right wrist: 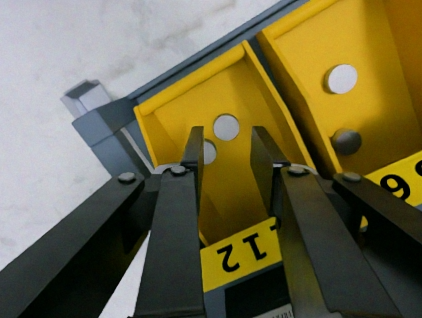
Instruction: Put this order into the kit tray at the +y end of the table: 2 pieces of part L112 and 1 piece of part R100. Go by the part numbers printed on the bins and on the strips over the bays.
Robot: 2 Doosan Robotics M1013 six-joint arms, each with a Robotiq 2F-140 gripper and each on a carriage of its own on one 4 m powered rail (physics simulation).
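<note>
A yellow bin (233, 192) shows in the middle of the right wrist view. Its strip (241, 254) is seen upside down and its number ends in 12; the rest is hidden behind a finger. Two round parts are in this bin: a pale disc (226, 127) and a second pale disc (210, 152), partly behind the left-hand finger. My right gripper (227, 144) is open above the bin, with a finger on each side of the pale disc in the picture and nothing held. My left gripper and the kit tray do not show.
A second yellow bin (370, 115) stands to the right, holding a pale disc (342, 79) and a dark grey round part (346, 142). Its strip (398, 182) is cut off. A blue-grey rack edge (200, 56) runs behind the bins, with a corner post (104, 122) at the left.
</note>
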